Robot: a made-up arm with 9 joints. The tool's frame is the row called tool.
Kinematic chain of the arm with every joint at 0, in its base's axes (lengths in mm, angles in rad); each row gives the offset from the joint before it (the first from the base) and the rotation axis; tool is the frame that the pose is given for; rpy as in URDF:
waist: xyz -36 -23 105 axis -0.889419 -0.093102 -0.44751
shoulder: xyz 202 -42 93 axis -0.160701 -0.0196 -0.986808
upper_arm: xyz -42 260 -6 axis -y
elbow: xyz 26 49 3 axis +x
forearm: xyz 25 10 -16 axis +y
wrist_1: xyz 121 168 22 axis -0.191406 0.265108 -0.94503
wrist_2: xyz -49 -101 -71 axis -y
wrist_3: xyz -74 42 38 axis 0.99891 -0.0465 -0.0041
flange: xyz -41 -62 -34 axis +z
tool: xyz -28 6 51 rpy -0.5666 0.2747 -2.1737
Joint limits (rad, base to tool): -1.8..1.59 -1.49..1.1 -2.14..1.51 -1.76..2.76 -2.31..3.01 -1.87..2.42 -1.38..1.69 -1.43..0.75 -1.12..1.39
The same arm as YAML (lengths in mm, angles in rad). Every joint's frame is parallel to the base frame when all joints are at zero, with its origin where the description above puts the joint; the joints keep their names.
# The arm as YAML. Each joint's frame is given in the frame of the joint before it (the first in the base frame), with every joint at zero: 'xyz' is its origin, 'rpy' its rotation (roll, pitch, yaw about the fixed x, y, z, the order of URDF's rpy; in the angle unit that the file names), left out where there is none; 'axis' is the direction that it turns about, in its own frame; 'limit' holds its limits. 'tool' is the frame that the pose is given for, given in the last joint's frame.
units:
  length: mm
  angle: rad
joints:
  - name: waist
    type: revolute
    origin:
      xyz: [-36.0, -23.0, 105.0]
    axis: [-0.889419, -0.093102, -0.44751]
    limit:
      lower: -1.8
      upper: 1.59
  - name: shoulder
    type: revolute
    origin:
      xyz: [202.0, -42.0, 93.0]
    axis: [-0.160701, -0.0196, -0.986808]
    limit:
      lower: -1.49
      upper: 1.1
  - name: upper_arm
    type: revolute
    origin:
      xyz: [-42.0, 260.0, -6.0]
    axis: "-y"
    limit:
      lower: -2.14
      upper: 1.51
  - name: elbow
    type: revolute
    origin:
      xyz: [26.0, 49.0, 3.0]
    axis: "+x"
    limit:
      lower: -1.76
      upper: 2.76
  - name: forearm
    type: revolute
    origin:
      xyz: [25.0, 10.0, -16.0]
    axis: "+y"
    limit:
      lower: -2.31
      upper: 3.01
  - name: wrist_1
    type: revolute
    origin:
      xyz: [121.0, 168.0, 22.0]
    axis: [-0.191406, 0.265108, -0.94503]
    limit:
      lower: -1.87
      upper: 2.42
  - name: wrist_2
    type: revolute
    origin:
      xyz: [-49.0, -101.0, -71.0]
    axis: "-y"
    limit:
      lower: -1.38
      upper: 1.69
  - name: wrist_3
    type: revolute
    origin:
      xyz: [-74.0, 42.0, 38.0]
    axis: [0.99891, -0.0465, -0.0041]
    limit:
      lower: -1.43
      upper: 0.75
  - name: flange
    type: revolute
    origin:
      xyz: [-41.0, -62.0, -34.0]
    axis: "+z"
    limit:
      lower: -1.12
      upper: 1.39
tool:
  origin:
    xyz: [-28.0, 6.0, 51.0]
    rpy: [-0.5666, 0.2747, -2.1737]

